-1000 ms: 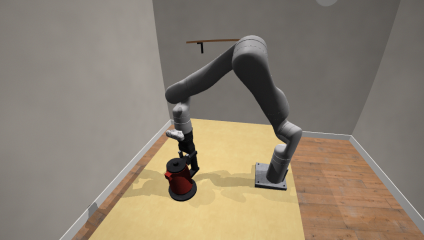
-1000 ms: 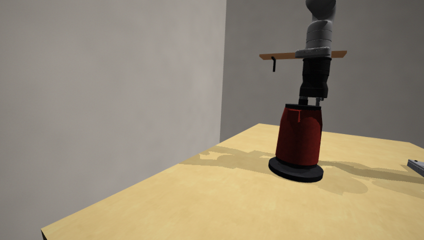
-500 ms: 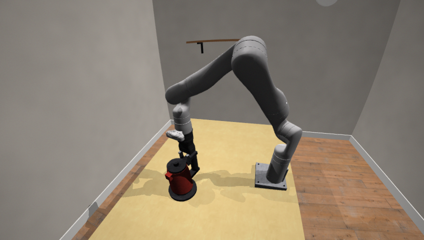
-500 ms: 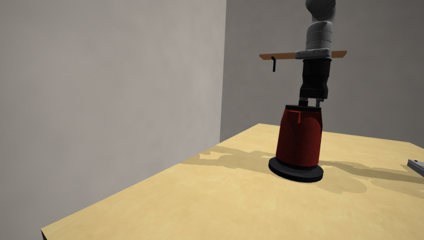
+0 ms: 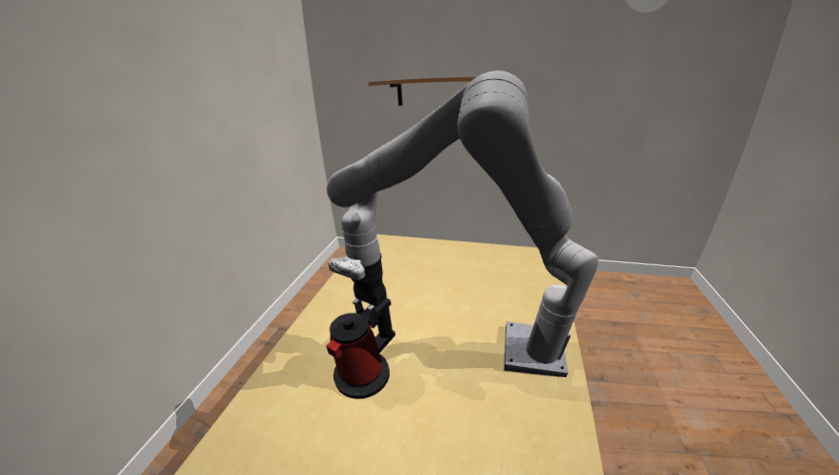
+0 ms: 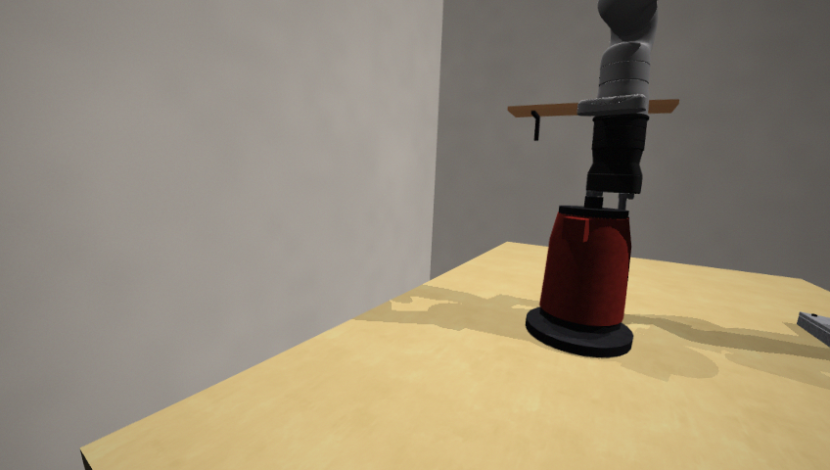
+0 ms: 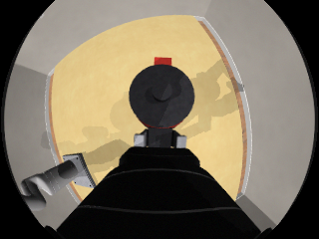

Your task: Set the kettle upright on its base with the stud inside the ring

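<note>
Now: hand 50 mm above the red kettle, 30 mm to the right of it and 10 mm short of it. Round my hand: round black base 150 mm below, 60 mm to the left, 30 mm ahead.
</note>
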